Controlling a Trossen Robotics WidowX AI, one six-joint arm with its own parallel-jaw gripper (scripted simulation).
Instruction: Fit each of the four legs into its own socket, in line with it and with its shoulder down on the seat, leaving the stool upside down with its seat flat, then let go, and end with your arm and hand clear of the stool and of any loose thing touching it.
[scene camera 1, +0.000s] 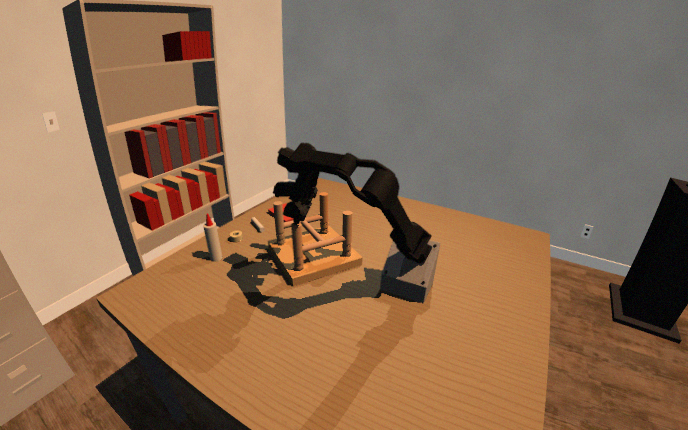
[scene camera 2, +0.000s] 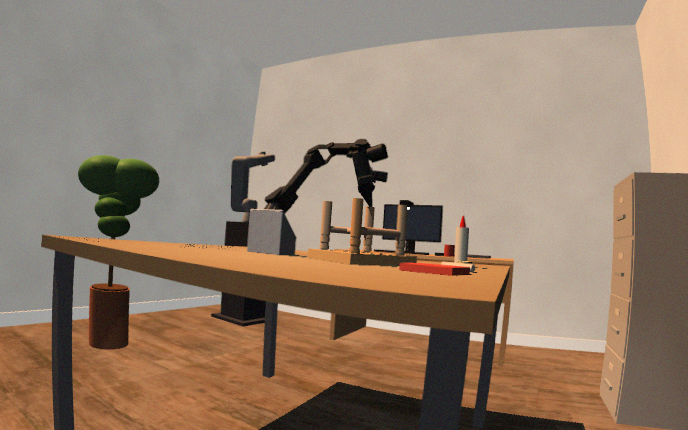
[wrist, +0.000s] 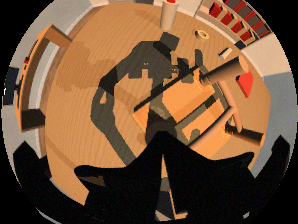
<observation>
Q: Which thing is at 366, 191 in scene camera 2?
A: My gripper.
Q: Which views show my gripper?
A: Scene camera 1, scene camera 2 and the wrist view: all of them.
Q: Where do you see my gripper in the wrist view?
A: At 161, 135
</observation>
